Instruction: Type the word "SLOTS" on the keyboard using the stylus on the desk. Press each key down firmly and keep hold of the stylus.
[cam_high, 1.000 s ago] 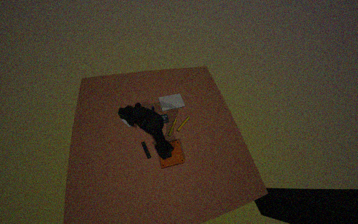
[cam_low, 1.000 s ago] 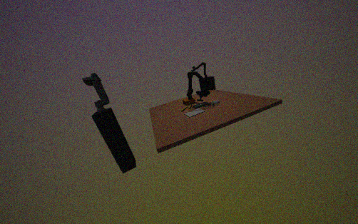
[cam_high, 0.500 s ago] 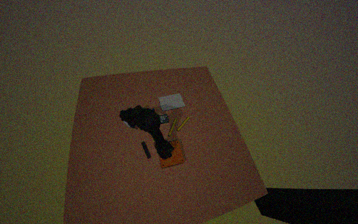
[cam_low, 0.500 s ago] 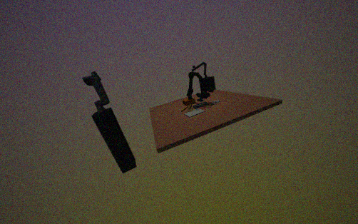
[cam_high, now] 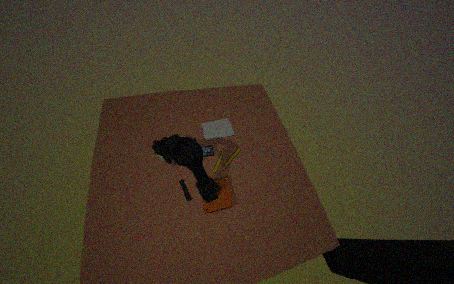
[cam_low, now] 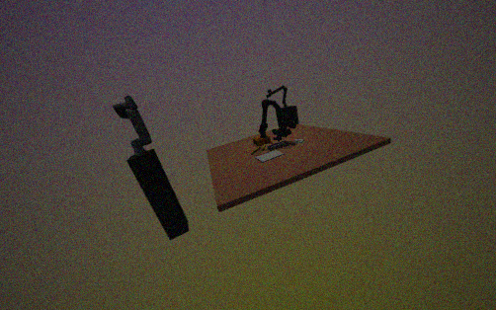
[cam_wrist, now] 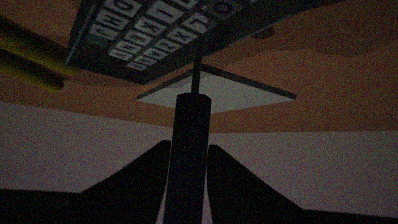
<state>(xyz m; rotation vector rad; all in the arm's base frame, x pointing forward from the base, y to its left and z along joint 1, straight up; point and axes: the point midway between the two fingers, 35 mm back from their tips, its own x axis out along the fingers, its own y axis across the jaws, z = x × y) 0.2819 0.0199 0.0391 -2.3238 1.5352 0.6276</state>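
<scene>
Now: the blue stylus 1 cm below my gripper tip. The rest, counted from my gripper tip: O key: 2 cm to the left, 7 cm below; then L key: 7 cm below; then stylus tip: 5 cm below.
</scene>
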